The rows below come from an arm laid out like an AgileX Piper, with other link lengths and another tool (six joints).
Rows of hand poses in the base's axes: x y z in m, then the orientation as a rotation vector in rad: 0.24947 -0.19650 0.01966 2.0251 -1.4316 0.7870; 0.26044 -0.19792 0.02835 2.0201 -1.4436 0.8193; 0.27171 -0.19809 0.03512 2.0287 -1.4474 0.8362; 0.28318 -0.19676 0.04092 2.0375 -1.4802 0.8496; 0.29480 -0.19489 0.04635 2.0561 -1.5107 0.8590; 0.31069 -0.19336 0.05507 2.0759 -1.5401 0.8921; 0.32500 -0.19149 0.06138 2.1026 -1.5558 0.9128; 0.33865 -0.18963 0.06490 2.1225 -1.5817 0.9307; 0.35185 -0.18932 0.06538 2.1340 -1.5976 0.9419; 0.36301 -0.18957 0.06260 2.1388 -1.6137 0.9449
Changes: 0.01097 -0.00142 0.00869 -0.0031 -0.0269 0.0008; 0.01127 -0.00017 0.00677 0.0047 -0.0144 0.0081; 0.01147 0.00133 0.00580 0.0222 -0.0245 -0.0044; 0.01162 0.00187 0.00543 0.0281 -0.0220 0.0015; 0.01589 0.00153 0.00872 0.0239 -0.0379 0.0087; 0.01431 0.00187 0.00631 0.0226 -0.0244 0.0152; 0.01365 0.00186 0.00352 0.0250 -0.0256 0.0067; 0.01320 0.00031 0.00048 0.0149 -0.0157 0.0038; 0.01116 -0.00025 -0.00278 0.0123 -0.0091 -0.0021
